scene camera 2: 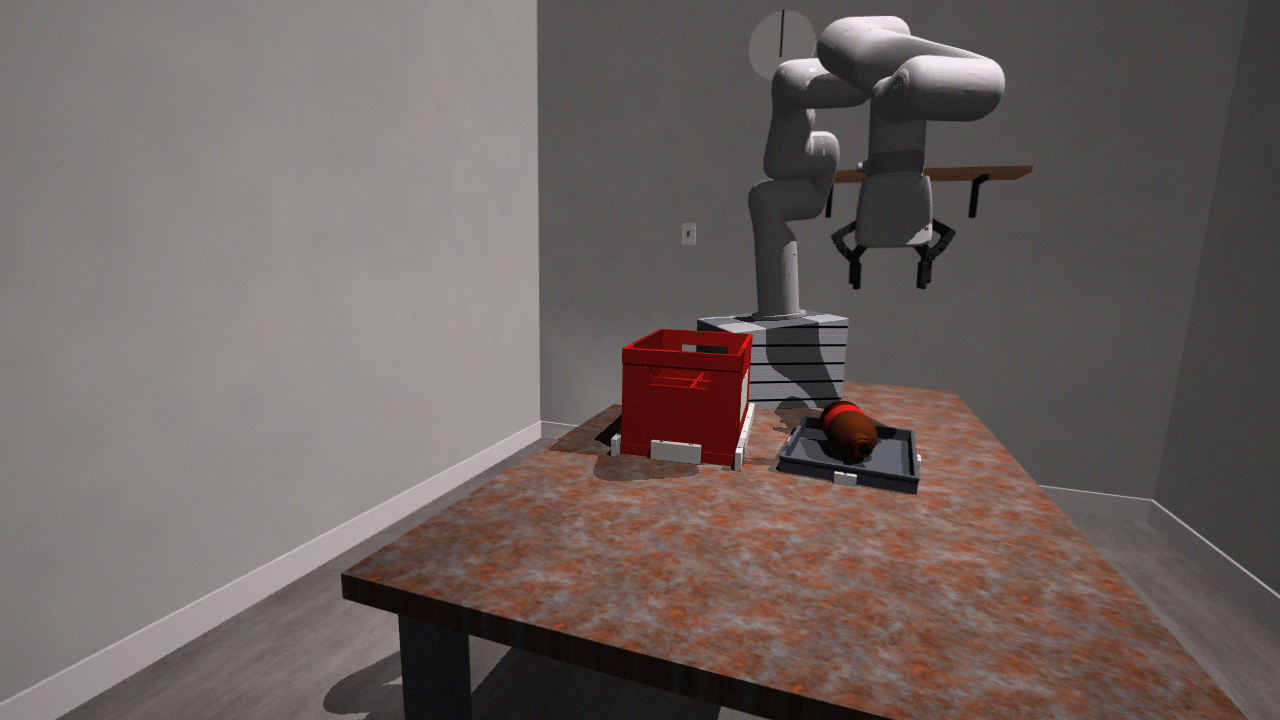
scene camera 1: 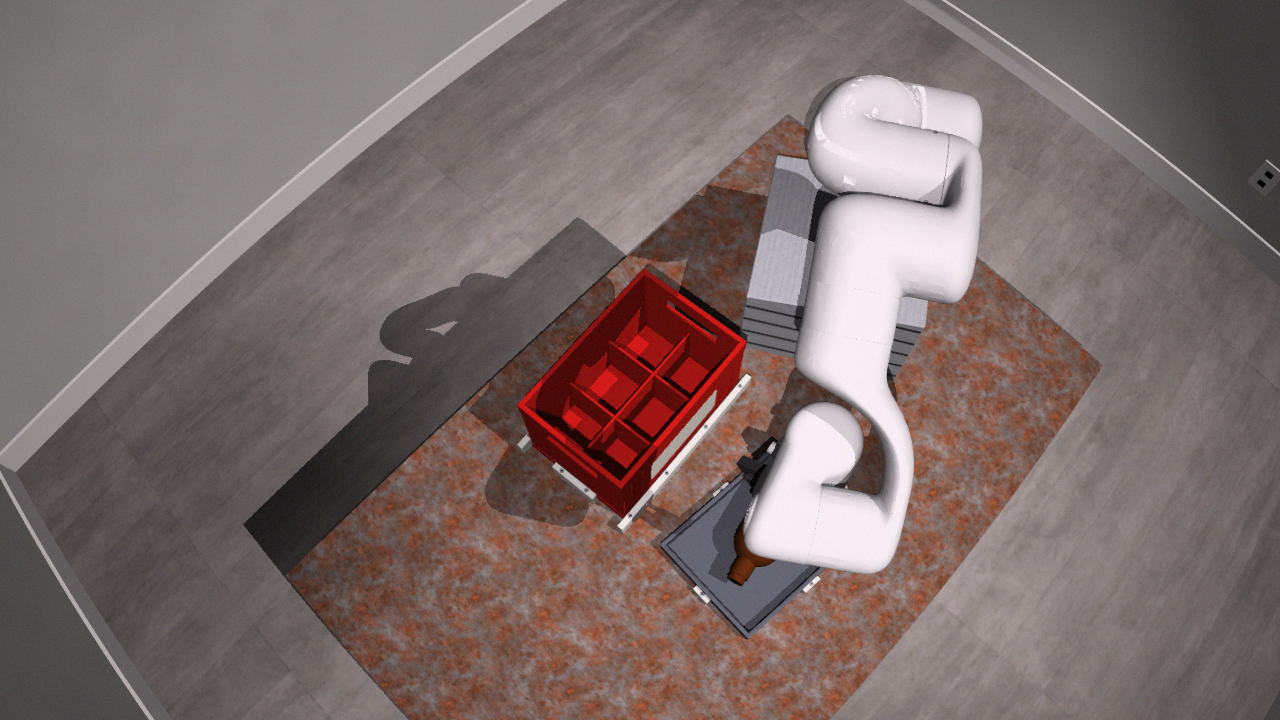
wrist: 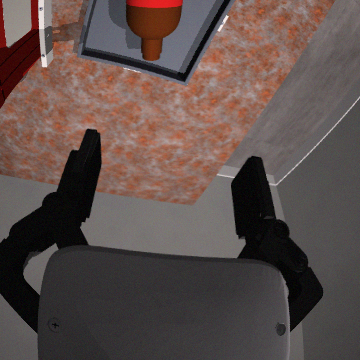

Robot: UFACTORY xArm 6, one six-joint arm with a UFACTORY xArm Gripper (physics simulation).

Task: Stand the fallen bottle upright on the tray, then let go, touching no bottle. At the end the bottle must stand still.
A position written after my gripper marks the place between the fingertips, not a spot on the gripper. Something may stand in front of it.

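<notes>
There is a brown bottle (scene camera 2: 851, 433) here, and scene camera 1 lets me see the bottle (scene camera 1: 741, 570) too. I can also see my gripper (scene camera 2: 888, 288), which is visible in the wrist view (wrist: 172, 157) as well.
</notes>
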